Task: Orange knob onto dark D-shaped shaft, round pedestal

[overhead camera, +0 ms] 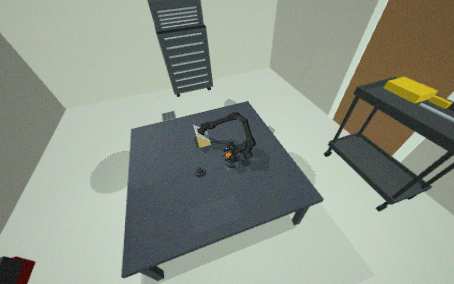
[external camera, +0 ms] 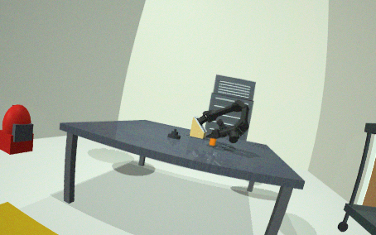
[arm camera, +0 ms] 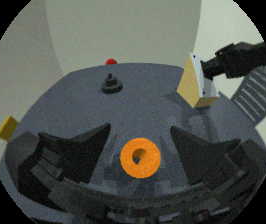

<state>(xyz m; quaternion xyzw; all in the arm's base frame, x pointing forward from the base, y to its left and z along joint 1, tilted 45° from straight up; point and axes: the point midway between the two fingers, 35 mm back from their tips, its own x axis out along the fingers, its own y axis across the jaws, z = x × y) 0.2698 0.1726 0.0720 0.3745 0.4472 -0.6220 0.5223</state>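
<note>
My gripper tip is 1 cm short of the orange knob, 4 cm to the right of it and 2 cm above it. From my gripper tip the other things lie so: dark shaft fixture: 7 cm ahead, 21 cm to the right, 2 cm below.
</note>
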